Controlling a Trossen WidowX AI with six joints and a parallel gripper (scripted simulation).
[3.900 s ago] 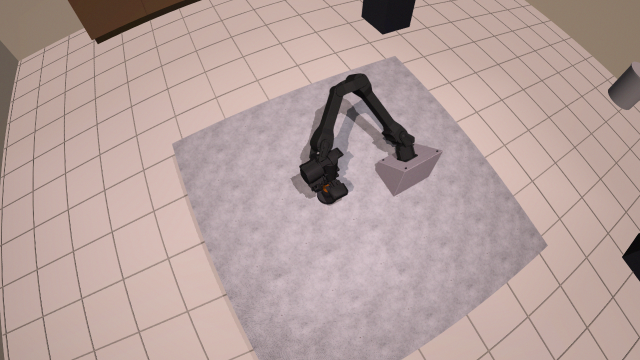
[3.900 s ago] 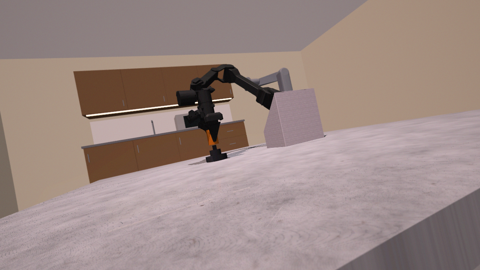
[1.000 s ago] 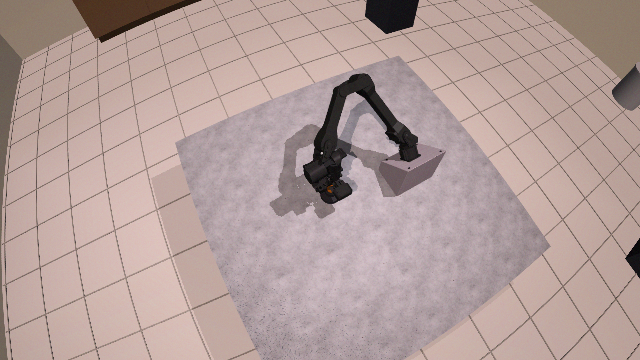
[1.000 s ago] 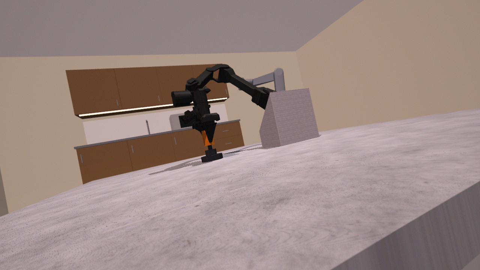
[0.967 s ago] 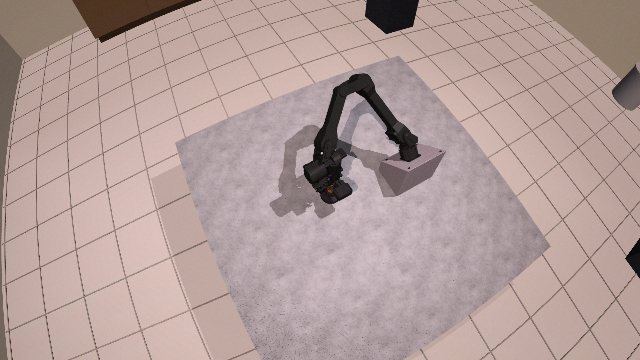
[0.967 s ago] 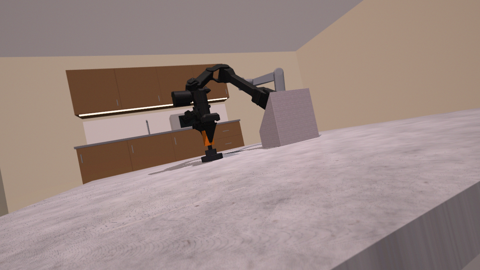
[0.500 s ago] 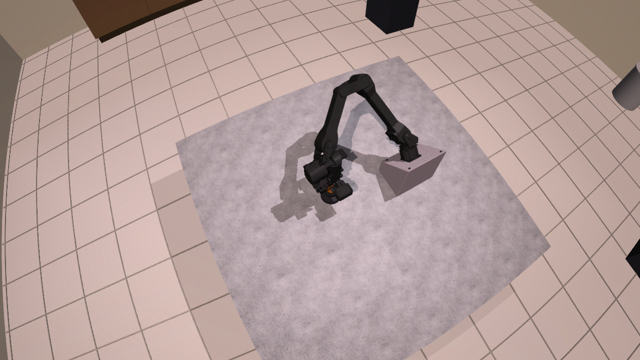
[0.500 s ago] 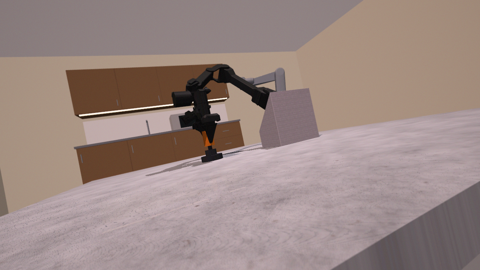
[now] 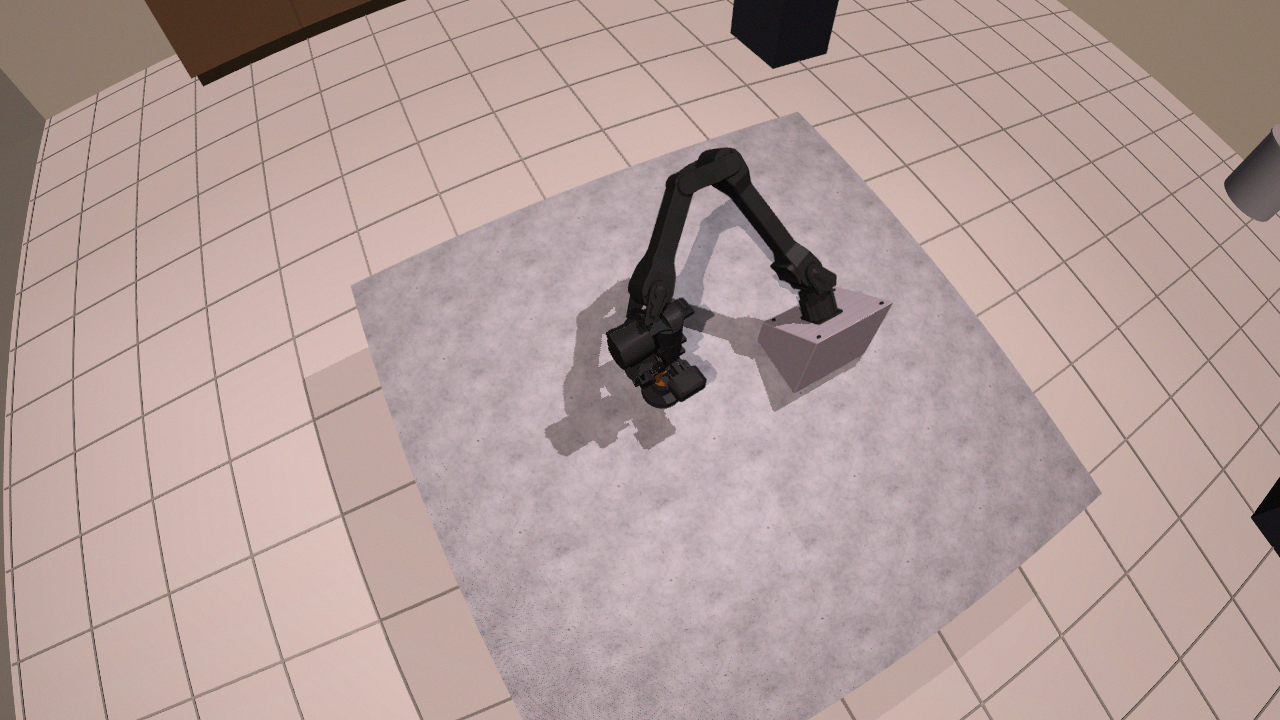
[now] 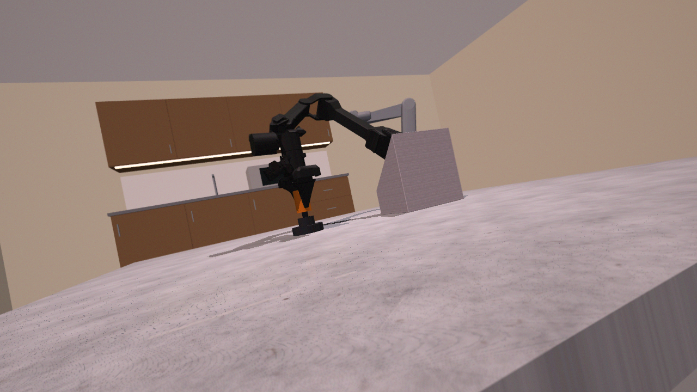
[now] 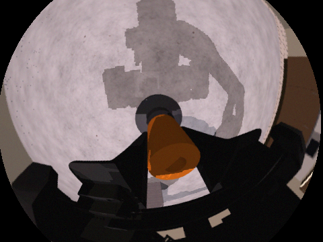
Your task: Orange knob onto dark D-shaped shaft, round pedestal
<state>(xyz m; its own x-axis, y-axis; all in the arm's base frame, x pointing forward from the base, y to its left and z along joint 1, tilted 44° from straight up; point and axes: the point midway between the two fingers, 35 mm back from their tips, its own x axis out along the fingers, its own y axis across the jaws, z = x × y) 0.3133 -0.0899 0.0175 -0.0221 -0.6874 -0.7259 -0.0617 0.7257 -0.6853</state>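
Right now my gripper tip is 40 mm above the dark round pedestal. From my gripper tip the other things lie so: orange knob 20 mm above.
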